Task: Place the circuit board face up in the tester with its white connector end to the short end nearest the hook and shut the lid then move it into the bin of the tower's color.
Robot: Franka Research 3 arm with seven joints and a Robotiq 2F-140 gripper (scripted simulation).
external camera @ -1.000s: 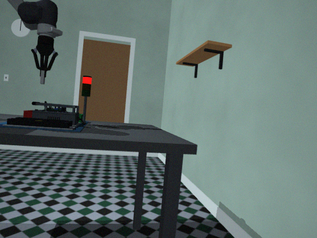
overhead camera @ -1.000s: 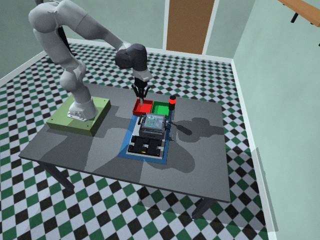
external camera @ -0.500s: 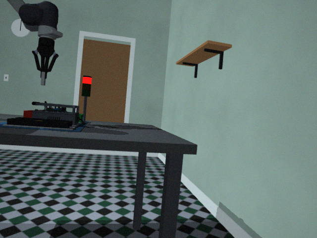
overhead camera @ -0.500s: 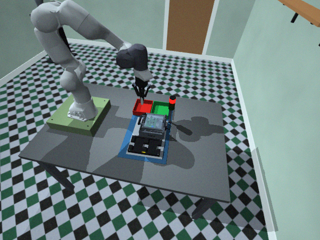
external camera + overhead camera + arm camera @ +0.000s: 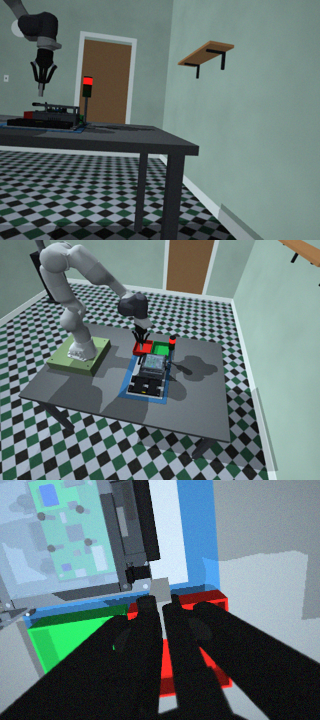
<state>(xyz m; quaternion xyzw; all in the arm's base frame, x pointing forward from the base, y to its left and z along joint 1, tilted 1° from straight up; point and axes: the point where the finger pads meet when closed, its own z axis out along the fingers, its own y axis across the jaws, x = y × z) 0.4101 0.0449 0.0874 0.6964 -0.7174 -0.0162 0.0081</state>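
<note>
The black latch hook is 2 cm ahead of my hand, 1 cm to the right of it and 7 cm below it. From my hand the other things lie so: tester lid 9 cm ahead, 8 cm to the right, 7 cm below; tester plate 9 cm ahead, 7 cm to the right, 10 cm below; green circuit board 8 cm ahead, 7 cm to the right, 9 cm below.
</note>
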